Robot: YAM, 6 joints.
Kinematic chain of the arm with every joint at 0, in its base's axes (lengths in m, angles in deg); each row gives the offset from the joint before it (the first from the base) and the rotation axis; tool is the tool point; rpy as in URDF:
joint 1: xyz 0 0 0.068 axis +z
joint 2: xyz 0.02 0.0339 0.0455 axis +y
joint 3: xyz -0.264 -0.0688 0 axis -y
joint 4: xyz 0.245 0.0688 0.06 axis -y
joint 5: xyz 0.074 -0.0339 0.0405 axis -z
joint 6: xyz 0.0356 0 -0.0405 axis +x
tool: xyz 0 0 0 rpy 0 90 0
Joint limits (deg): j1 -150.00..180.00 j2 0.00..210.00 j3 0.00..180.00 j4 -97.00..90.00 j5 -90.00..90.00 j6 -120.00..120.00
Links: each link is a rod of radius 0.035 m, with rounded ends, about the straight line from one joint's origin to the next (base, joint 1, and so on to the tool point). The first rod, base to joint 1, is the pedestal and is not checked.
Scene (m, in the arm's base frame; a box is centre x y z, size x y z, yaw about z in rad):
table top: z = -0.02
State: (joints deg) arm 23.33 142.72 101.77 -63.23 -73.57 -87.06
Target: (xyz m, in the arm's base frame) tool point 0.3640 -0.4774 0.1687
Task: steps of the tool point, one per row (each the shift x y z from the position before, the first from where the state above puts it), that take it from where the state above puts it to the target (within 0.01 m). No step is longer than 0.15 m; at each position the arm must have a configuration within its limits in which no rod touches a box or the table.
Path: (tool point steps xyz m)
1: 0.0696 -0.0873 0.0051
2: 0.0470 -0.1086 0.0094
3: 0.0176 -0.1234 0.0135
4: -0.0166 -0.1289 0.0178
5: -0.0522 -0.1241 0.0214
6: -0.0862 -0.1083 0.0250

